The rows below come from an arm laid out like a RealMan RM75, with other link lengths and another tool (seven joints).
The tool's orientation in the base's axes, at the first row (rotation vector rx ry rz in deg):
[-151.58 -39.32 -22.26]
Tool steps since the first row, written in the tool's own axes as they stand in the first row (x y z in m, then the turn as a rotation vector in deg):
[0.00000 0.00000 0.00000 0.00 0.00 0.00]
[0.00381 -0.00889 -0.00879 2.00 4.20 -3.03]
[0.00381 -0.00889 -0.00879 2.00 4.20 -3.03]
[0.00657 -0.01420 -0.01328 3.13 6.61 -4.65]
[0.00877 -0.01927 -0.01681 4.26 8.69 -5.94]
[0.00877 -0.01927 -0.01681 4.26 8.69 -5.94]
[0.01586 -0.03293 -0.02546 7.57 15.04 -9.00]
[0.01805 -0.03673 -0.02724 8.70 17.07 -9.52]
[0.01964 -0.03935 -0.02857 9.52 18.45 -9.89]
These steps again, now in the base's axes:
[0.00000 0.00000 0.00000 0.00 0.00 0.00]
[-0.00281 0.00502 0.01174 3.33 -3.87 2.19]
[-0.00281 0.00502 0.01174 3.33 -3.87 2.19]
[-0.00396 0.00854 0.01824 5.24 -6.04 3.33]
[-0.00529 0.01204 0.02362 7.04 -7.81 4.28]
[-0.00529 0.01204 0.02362 7.04 -7.81 4.28]
[-0.00775 0.02231 0.03777 12.57 -12.90 6.33]
[-0.00815 0.02552 0.04122 14.47 -14.31 6.61]
[-0.00838 0.02773 0.04372 15.81 -15.24 6.83]

